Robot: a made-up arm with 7 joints. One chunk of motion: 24 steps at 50 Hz.
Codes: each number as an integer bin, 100 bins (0 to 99) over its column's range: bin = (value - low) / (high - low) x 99, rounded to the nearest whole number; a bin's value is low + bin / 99 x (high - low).
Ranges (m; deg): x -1.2..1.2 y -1.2..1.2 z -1.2..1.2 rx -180..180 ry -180..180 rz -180..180
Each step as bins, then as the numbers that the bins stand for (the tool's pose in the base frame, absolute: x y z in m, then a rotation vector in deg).
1 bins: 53 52 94 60 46 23
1 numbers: 0.0848 0.0606 1.0788 38.18 -12.73 -96.36
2 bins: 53 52 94 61 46 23
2 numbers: 0.0848 0.0606 1.0788 41.82 -12.73 -96.36
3 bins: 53 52 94 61 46 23
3 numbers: 0.0848 0.0606 1.0788 41.82 -12.73 -96.36
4 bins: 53 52 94 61 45 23
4 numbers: 0.0848 0.0606 1.0788 41.82 -16.36 -96.36
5 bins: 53 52 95 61 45 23
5 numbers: 0.0848 0.0606 1.1030 41.82 -16.36 -96.36
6 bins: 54 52 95 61 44 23
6 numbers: 0.1091 0.0606 1.1030 41.82 -20.00 -96.36
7 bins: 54 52 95 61 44 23
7 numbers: 0.1091 0.0606 1.1030 41.82 -20.00 -96.36
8 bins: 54 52 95 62 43 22
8 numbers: 0.1091 0.0606 1.1030 45.45 -23.64 -100.00
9 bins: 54 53 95 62 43 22
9 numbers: 0.1091 0.0848 1.1030 45.45 -23.64 -100.00
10 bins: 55 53 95 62 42 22
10 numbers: 0.1333 0.0848 1.1030 45.45 -27.27 -100.00
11 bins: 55 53 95 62 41 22
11 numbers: 0.1333 0.0848 1.1030 45.45 -30.91 -100.00
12 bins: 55 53 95 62 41 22
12 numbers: 0.1333 0.0848 1.1030 45.45 -30.91 -100.00
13 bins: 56 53 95 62 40 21
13 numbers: 0.1576 0.0848 1.1030 45.45 -34.55 -103.64
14 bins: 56 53 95 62 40 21
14 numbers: 0.1576 0.0848 1.1030 45.45 -34.55 -103.64
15 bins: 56 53 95 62 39 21
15 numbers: 0.1576 0.0848 1.1030 45.45 -38.18 -103.64
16 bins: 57 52 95 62 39 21
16 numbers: 0.1818 0.0606 1.1030 45.45 -38.18 -103.64
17 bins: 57 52 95 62 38 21
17 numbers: 0.1818 0.0606 1.1030 45.45 -41.82 -103.64
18 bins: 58 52 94 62 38 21
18 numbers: 0.2061 0.0606 1.0788 45.45 -41.82 -103.64
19 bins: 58 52 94 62 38 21
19 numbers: 0.2061 0.0606 1.0788 45.45 -41.82 -103.64
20 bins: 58 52 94 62 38 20
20 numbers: 0.2061 0.0606 1.0788 45.45 -41.82 -107.27
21 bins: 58 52 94 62 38 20
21 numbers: 0.2061 0.0606 1.0788 45.45 -41.82 -107.27
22 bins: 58 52 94 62 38 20
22 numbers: 0.2061 0.0606 1.0788 45.45 -41.82 -107.27
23 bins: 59 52 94 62 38 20
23 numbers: 0.2303 0.0606 1.0788 45.45 -41.82 -107.27
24 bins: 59 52 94 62 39 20
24 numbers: 0.2303 0.0606 1.0788 45.45 -38.18 -107.27
